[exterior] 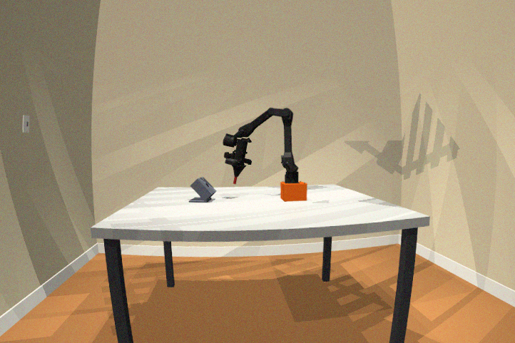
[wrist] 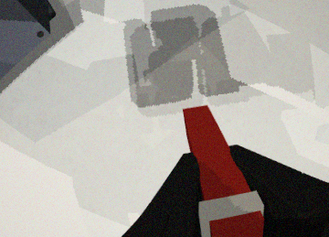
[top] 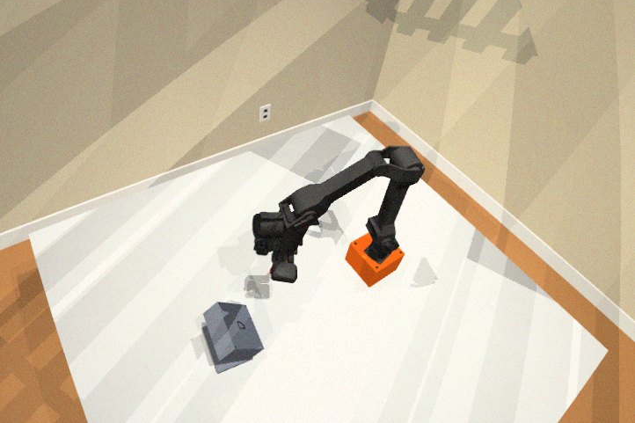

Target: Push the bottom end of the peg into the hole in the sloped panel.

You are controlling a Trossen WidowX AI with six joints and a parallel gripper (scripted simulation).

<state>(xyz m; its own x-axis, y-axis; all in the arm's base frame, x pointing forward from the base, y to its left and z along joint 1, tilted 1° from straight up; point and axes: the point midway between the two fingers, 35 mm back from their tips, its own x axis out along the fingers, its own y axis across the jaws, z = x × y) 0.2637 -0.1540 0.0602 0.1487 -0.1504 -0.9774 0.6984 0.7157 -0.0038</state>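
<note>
Right now my gripper tip is 190 mm short of the grey sloped panel, 50 mm to the right of it and 50 mm above it. Round my gripper tip: red flat-sided peg (20 mm above).
</note>
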